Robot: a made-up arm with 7 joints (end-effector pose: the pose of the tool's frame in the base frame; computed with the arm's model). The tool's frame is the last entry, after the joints. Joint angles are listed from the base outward.
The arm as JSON. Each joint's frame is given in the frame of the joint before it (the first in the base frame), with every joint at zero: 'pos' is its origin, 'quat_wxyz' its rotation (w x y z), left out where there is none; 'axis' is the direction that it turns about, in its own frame. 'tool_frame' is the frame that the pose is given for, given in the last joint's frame.
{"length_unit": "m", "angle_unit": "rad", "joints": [
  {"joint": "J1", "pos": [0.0, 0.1, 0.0], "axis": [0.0, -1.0, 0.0]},
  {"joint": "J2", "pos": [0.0, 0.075, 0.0], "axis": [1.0, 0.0, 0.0]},
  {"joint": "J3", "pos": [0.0, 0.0, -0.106], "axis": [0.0, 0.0, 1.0]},
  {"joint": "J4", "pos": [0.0, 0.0, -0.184], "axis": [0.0, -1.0, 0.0]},
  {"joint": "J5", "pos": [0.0, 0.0, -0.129], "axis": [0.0, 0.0, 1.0]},
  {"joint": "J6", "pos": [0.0, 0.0, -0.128], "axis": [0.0, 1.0, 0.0]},
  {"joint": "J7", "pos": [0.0, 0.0, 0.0], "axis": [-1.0, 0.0, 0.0]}
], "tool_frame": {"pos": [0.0, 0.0, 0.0]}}
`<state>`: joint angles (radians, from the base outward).
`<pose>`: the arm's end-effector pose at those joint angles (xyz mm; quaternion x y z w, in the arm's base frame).
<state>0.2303 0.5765 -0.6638 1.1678 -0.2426 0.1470 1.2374</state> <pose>274.2 265.9 -353.8 -0.2666 -0.0860 -0.6447 0.7113</pose>
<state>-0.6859 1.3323 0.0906 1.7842 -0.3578 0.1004 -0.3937</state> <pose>172.3 409.3 -184.4 0.4473 -0.4796 -0.5796 0.4837</pose>
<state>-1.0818 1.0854 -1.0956 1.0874 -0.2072 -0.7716 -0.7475</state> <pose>-277.7 442.8 -265.7 -0.1612 -0.2184 -0.4949 0.8254</pose>
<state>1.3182 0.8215 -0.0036 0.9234 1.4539 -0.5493 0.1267</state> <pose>345.2 500.3 122.6 0.1582 0.9335 -0.3215 0.0097</pose>
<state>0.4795 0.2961 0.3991 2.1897 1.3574 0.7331 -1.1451</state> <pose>222.4 293.9 -9.5 -0.1165 -0.6650 0.4103 0.6131</pose>
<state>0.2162 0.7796 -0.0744 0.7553 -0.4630 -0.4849 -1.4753</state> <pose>246.4 501.1 -302.7 0.7127 -0.6516 0.0288 0.2582</pose>
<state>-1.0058 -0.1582 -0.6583 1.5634 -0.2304 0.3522 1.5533</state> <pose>-113.7 -26.2 -312.8 -0.8468 0.0074 -0.2345 0.4774</pose>
